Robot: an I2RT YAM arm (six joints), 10 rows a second.
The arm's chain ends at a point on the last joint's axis. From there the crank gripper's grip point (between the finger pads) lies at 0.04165 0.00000 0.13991 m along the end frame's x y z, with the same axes.
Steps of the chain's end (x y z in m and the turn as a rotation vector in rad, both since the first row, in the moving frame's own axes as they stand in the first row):
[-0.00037, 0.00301, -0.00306, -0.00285, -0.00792, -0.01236]
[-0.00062, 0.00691, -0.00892, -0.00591, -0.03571, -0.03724]
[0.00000, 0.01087, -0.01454, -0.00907, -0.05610, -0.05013]
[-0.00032, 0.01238, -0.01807, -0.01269, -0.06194, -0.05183]
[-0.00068, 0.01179, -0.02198, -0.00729, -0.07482, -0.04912]
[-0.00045, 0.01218, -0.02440, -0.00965, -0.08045, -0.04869]
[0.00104, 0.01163, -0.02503, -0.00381, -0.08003, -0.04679]
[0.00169, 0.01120, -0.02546, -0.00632, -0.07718, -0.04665]
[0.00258, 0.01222, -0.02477, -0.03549, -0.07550, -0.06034]
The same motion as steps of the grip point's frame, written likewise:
[-0.00148, 0.00290, -0.00273, -0.00285, -0.00792, -0.01236]
[-0.00565, 0.00628, -0.00752, -0.00591, -0.03571, -0.03724]
[-0.00793, 0.01026, -0.01242, -0.00907, -0.05610, -0.05013]
[-0.00907, 0.01224, -0.01576, -0.01269, -0.06194, -0.05183]
[-0.01128, 0.01103, -0.01926, -0.00729, -0.07482, -0.04912]
[-0.01184, 0.01179, -0.02150, -0.00965, -0.08045, -0.04869]
[-0.01031, 0.01048, -0.02215, -0.00381, -0.08003, -0.04679]
[-0.00924, 0.01040, -0.02266, -0.00632, -0.07718, -0.04665]
[-0.00801, 0.01504, -0.02207, -0.03549, -0.07550, -0.06034]

